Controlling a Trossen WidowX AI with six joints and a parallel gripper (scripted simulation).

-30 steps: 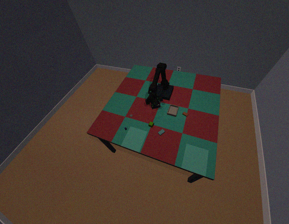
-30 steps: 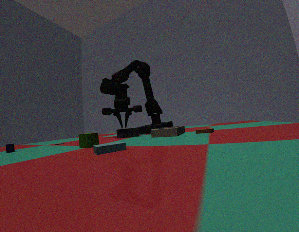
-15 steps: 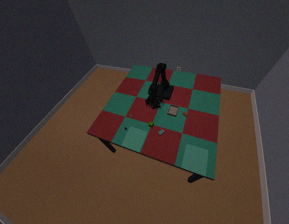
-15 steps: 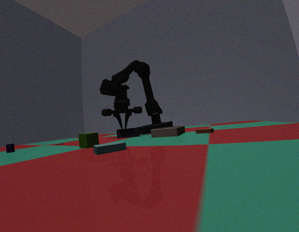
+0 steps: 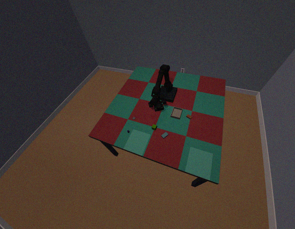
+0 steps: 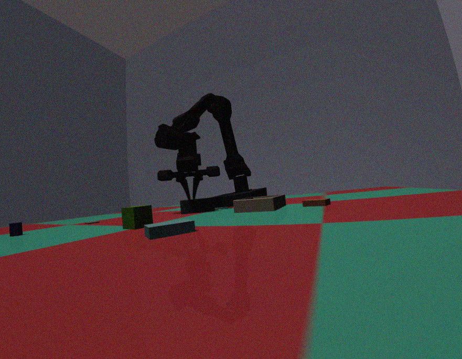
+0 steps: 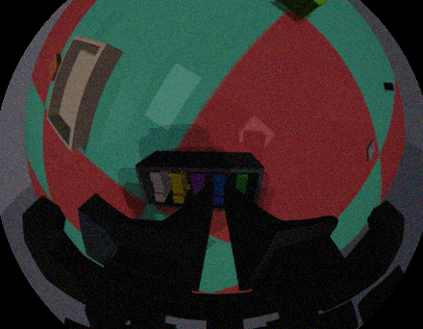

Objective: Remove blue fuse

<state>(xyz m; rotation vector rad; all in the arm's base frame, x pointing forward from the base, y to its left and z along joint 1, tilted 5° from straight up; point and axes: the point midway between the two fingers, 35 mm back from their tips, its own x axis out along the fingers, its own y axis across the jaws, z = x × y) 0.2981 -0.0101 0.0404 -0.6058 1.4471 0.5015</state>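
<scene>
Right now my gripper tip is 22 cm to the right of the tan tray, 4 cm past it and 3 cm above it. The rest, counted from my gripper tip: green cube 23 cm ahead, 8 cm to the left, 1 cm below; then small grey piece 22 cm ahead, 19 cm to the right, 3 cm below; then blue fuse 1 cm below.
</scene>
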